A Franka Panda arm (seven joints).
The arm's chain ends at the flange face. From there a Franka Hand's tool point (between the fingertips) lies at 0.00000 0.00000 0.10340 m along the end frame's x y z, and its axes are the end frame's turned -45 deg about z.
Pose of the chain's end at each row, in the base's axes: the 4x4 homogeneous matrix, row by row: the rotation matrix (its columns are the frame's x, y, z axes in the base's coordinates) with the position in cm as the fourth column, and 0 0 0 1 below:
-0.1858 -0.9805 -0.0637 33.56; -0.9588 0.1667 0.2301 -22.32; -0.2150 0.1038 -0.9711 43.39; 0 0 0 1
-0.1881 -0.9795 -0.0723 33.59; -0.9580 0.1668 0.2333 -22.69; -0.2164 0.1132 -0.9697 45.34; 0 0 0 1
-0.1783 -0.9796 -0.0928 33.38; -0.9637 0.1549 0.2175 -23.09; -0.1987 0.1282 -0.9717 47.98; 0 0 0 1
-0.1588 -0.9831 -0.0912 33.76; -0.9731 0.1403 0.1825 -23.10; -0.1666 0.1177 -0.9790 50.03; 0 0 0 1
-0.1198 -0.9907 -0.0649 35.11; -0.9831 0.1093 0.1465 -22.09; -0.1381 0.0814 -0.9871 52.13; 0 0 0 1
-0.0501 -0.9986 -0.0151 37.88; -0.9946 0.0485 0.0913 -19.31; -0.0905 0.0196 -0.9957 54.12; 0 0 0 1
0.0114 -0.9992 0.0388 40.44; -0.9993 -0.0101 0.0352 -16.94; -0.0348 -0.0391 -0.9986 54.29; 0 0 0 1
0.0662 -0.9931 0.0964 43.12; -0.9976 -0.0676 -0.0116 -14.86; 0.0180 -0.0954 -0.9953 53.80; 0 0 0 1
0.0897 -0.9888 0.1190 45.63; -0.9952 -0.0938 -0.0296 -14.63; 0.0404 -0.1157 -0.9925 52.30; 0 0 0 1
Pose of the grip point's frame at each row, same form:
0.5619 -0.8247 -0.0637 32.90; -0.7958 -0.5601 0.2301 -19.94; -0.2254 -0.0786 -0.9711 33.35; 0 0 0 1
0.5596 -0.8256 -0.0723 32.84; -0.7954 -0.5595 0.2333 -20.28; -0.2331 -0.0730 -0.9697 35.31; 0 0 0 1
0.5666 -0.8188 -0.0928 32.42; -0.7910 -0.5719 0.2175 -20.84; -0.2312 -0.0499 -0.9717 37.93; 0 0 0 1
0.5829 -0.8074 -0.0912 32.82; -0.7873 -0.5889 0.1825 -21.21; -0.2010 -0.0346 -0.9790 39.91; 0 0 0 1
0.6158 -0.7852 -0.0649 34.44; -0.7724 -0.6179 0.1465 -20.58; -0.1552 -0.0401 -0.9871 41.92; 0 0 0 1
0.6707 -0.7415 -0.0151 37.72; -0.7376 -0.6690 0.0913 -18.37; -0.0779 -0.0501 -0.9957 43.82; 0 0 0 1
0.7146 -0.6985 0.0388 40.84; -0.6995 -0.7138 0.0352 -16.58; 0.0030 -0.0523 -0.9986 43.96; 0 0 0 1
0.7490 -0.6554 0.0964 44.12; -0.6576 -0.7532 -0.0116 -14.98; 0.0802 -0.0547 -0.9953 43.51; 0 0 0 1
0.7626 -0.6358 0.1190 46.86; -0.6374 -0.7700 -0.0296 -14.94; 0.1104 -0.0532 -0.9925 42.04; 0 0 0 1

